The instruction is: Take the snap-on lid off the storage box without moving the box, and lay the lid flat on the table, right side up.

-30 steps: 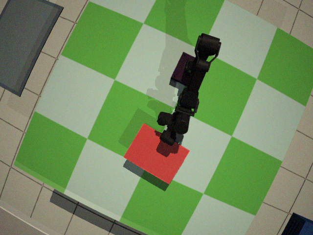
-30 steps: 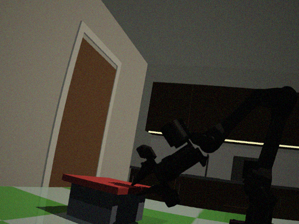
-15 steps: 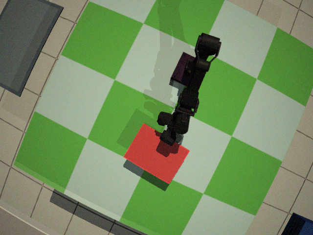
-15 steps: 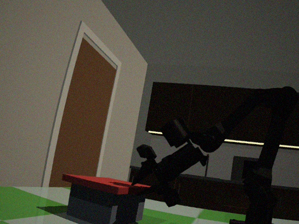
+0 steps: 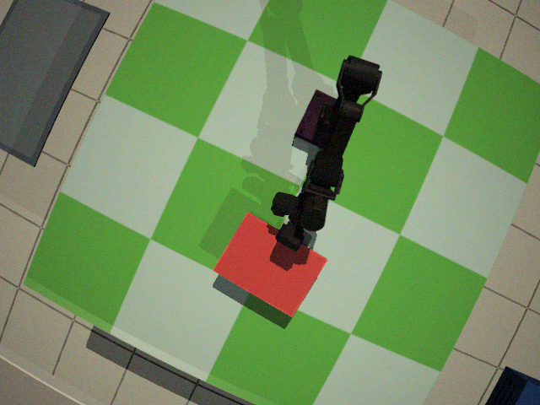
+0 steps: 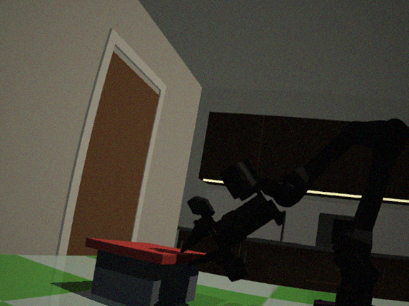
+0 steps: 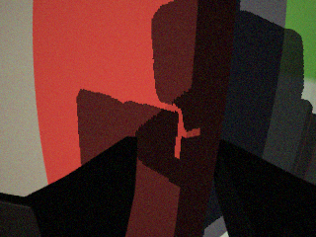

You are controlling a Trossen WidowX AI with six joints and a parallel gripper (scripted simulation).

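The flat red lid is 8 cm ahead of my gripper tip. The rest, counted from my gripper tip: grey storage box 8 cm ahead, 5 cm below.
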